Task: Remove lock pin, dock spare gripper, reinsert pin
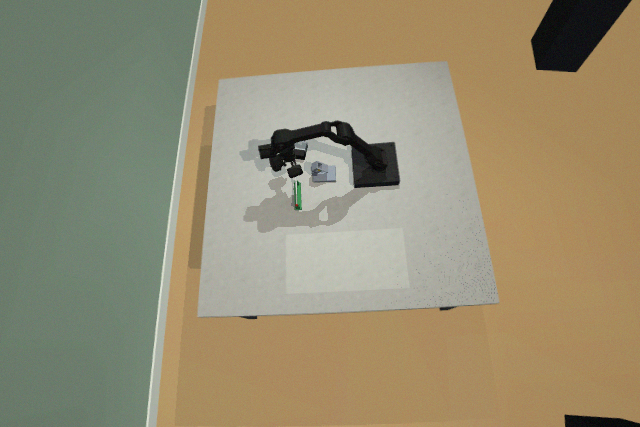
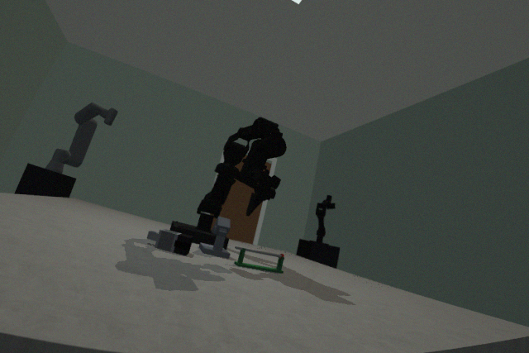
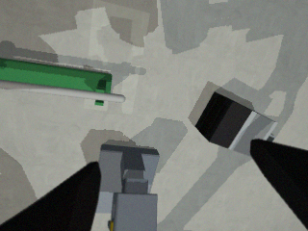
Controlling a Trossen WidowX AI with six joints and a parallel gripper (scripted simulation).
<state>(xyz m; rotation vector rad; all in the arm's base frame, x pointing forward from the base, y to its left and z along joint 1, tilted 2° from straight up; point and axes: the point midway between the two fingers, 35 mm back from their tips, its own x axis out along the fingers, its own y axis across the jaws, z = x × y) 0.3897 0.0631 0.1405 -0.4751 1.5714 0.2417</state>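
My gripper tip is now 15 cm to the left of the spare gripper and 12 cm above it. The rest, counted from my gripper tip: green rack: 2 cm behind, 11 cm to the left, 12 cm below; then grey mount socket: 11 cm behind, 1 cm to the right, 9 cm below.
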